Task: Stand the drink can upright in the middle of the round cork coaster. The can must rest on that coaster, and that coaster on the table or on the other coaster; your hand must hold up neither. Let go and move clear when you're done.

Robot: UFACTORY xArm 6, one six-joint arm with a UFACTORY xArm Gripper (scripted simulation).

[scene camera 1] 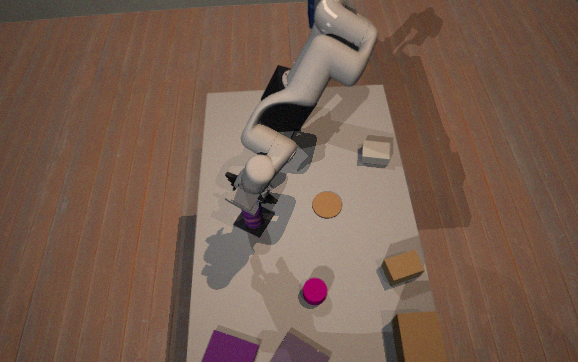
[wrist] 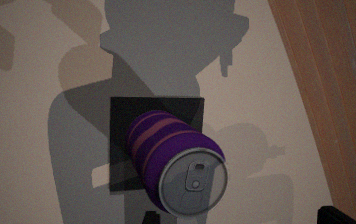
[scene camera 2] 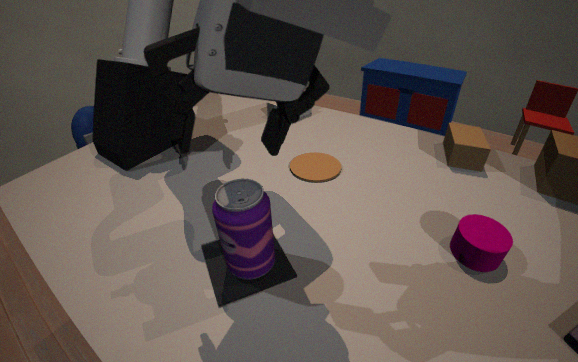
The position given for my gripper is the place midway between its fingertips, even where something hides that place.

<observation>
I see my gripper (scene camera 2: 228, 146), a drink can (scene camera 2: 242, 212), a magenta cylinder (scene camera 2: 480, 243), a round cork coaster (scene camera 2: 312, 167) and a square dark coaster (scene camera 2: 228, 288).
The drink can shows as well in the wrist view (wrist: 180, 168). The square dark coaster is seen too in the wrist view (wrist: 123, 110). The wrist view misses the magenta cylinder: it is out of frame. The wrist view does not show the round cork coaster: it is out of frame.
</observation>
